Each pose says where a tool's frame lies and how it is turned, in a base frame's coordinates. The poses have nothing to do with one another.
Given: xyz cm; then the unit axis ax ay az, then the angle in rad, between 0 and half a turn.
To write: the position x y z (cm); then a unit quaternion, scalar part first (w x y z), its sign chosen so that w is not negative. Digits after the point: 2 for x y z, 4 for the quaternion.
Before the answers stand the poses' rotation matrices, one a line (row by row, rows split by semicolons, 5 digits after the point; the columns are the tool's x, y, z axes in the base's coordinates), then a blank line. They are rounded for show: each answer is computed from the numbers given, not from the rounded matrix.
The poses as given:
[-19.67 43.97 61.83 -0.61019 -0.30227 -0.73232 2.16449]
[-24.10 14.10 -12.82 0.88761 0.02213 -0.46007 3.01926]
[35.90 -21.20 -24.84 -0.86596 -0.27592 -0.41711 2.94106]
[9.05 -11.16 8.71 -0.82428 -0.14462 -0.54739 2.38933]
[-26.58 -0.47 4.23 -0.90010 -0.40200 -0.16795 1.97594]
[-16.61 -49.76 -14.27 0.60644 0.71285 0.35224 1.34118]
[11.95 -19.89 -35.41 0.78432 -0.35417 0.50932 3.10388]
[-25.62 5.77 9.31 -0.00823 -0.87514 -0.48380 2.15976]
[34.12 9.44 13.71 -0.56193 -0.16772 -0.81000 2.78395]
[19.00 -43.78 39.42 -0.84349 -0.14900 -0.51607 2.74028]
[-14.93 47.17 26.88 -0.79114 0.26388 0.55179 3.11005]
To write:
0.02120 0.89463 0.44630; -0.31938 -0.41694 0.85097; 0.94739 -0.16058 0.27689
0.57728 0.09528 -0.81097; -0.01700 -0.99155 -0.12860; -0.81637 0.08803 -0.57078
0.50479 0.55617 0.66020; 0.39000 -0.82922 0.40036; 0.77012 0.05538 -0.63549
0.44539 0.58028 0.68184; -0.16778 -0.69396 0.70019; 0.87947 -0.42626 -0.21173
0.73537 0.65882 -0.15870; 0.35011 -0.16885 0.92136; 0.58022 -0.73311 -0.35483
0.51167 -0.00909 0.85914; 0.67690 0.62010 -0.39658; -0.52915 0.78447 0.32344
0.23059 -0.57457 0.78530; -0.53616 -0.74851 -0.39021; 0.81201 -0.33107 -0.48066
-0.55539 0.41349 -0.72150; -0.39108 0.63581 0.66543; 0.73389 0.65174 -0.19142
-0.32517 0.46609 0.82282; -0.10102 -0.88224 0.45983; 0.94024 0.06640 0.33397
0.44587 0.44296 0.77781; 0.03978 -0.87791 0.47717; 0.89421 -0.18181 -0.40905
0.25198 -0.43483 -0.86454; -0.40002 -0.86027 0.31609; -0.88118 0.26619 -0.39071

[-19.67 43.97 61.83 0.4693 -0.5388 -0.2669 -0.6467]
[-24.10 14.10 -12.82 0.0611 0.8859 0.0221 -0.4592]
[35.90 -21.20 -24.84 0.1001 -0.8616 -0.2745 -0.4150]
[9.05 -11.16 8.71 0.3673 -0.7667 -0.1345 -0.5091]
[-26.58 -0.47 4.23 0.5504 -0.7515 -0.3356 -0.1402]
[-16.61 -49.76 -14.27 0.7835 0.3769 0.4430 0.2189]
[11.95 -19.89 -35.41 0.0189 0.7842 -0.3541 0.5092]
[-25.62 5.77 9.31 0.4714 -0.0073 -0.7718 -0.4267]
[34.12 9.44 13.71 0.1779 -0.5530 -0.1650 -0.7971]
[19.00 -43.78 39.42 0.1993 -0.8266 -0.1460 -0.5057]
[-14.93 47.17 26.88 0.0158 -0.7910 0.2638 0.5517]

